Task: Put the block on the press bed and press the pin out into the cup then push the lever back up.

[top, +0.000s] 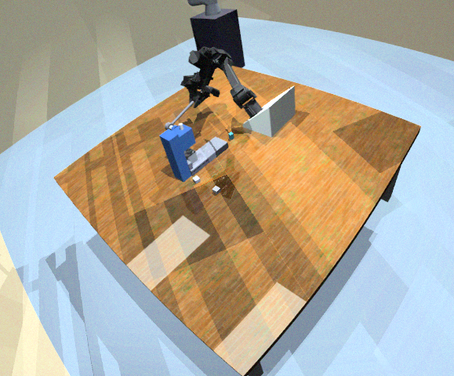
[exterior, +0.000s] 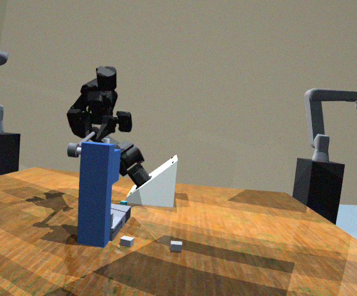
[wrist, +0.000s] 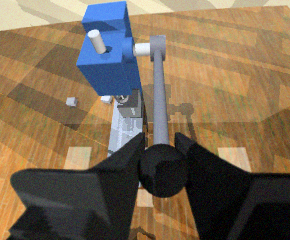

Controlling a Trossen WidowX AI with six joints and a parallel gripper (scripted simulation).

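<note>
My gripper tip is now 50 mm short of the lever and 10 mm to the right of it. The rest, counted from my gripper tip: teal cube (100 mm behind, 90 mm to the left, 190 mm below); then punch (130 mm ahead, 70 mm to the left, 70 mm below).
</note>
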